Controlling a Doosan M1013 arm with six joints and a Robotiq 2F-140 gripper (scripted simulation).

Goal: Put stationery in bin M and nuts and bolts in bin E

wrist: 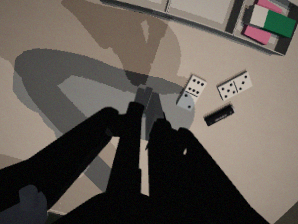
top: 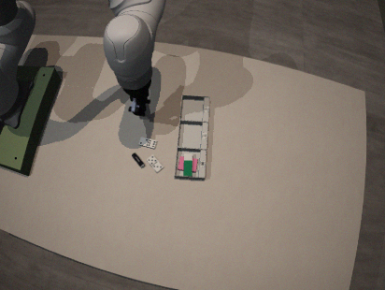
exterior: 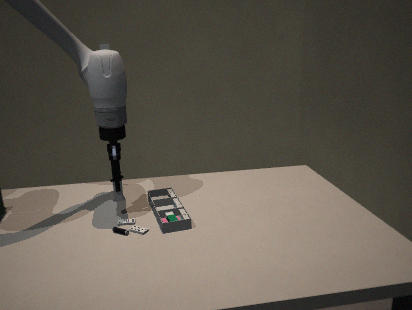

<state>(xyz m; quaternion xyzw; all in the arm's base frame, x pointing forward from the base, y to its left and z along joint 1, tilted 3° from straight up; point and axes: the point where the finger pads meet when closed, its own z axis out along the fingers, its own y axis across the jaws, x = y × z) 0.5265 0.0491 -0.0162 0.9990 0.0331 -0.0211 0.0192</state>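
Now: the grey three-compartment bin row 150 mm ahead of my hand, 20 mm to the right of it and 70 mm below it. From my hand the other things lie so: green eraser 150 mm ahead, 110 mm to the right, 60 mm below; then grey bolt 10 mm behind, 30 mm below; then small black cylinder 10 mm ahead, 130 mm to the right, 80 mm below.
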